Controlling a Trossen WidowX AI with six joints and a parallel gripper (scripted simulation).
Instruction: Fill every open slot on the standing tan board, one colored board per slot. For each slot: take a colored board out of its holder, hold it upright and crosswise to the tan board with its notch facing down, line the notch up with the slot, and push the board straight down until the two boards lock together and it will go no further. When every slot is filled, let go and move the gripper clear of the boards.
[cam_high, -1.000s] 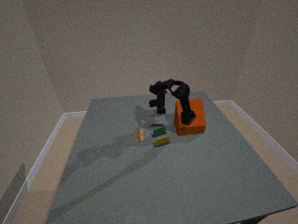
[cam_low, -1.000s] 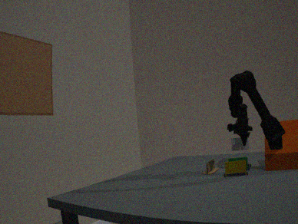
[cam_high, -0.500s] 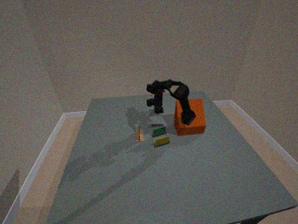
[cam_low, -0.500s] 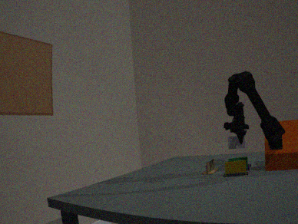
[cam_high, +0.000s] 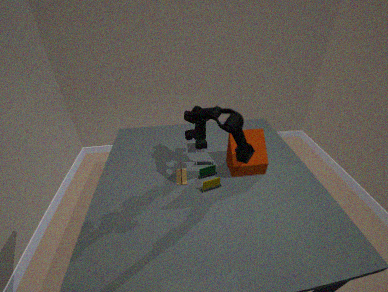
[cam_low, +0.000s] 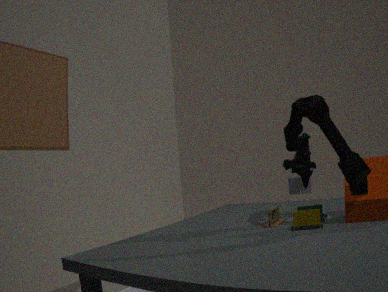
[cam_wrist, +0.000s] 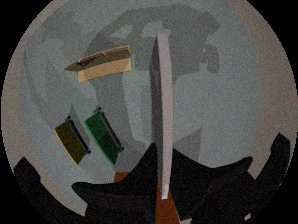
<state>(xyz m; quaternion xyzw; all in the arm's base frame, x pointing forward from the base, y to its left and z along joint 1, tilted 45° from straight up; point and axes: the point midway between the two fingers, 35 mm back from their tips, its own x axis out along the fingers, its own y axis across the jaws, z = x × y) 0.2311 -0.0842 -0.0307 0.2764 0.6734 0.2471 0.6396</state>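
Now: the tan board 120 mm ahead of my gripper tip, 90 mm to the left of it and 110 mm below it. Round my gripper tip: yellow board: 40 mm behind, 200 mm to the left, 110 mm below; then green board: 30 mm behind, 100 mm to the left, 110 mm below; then grey board: 30 mm ahead.
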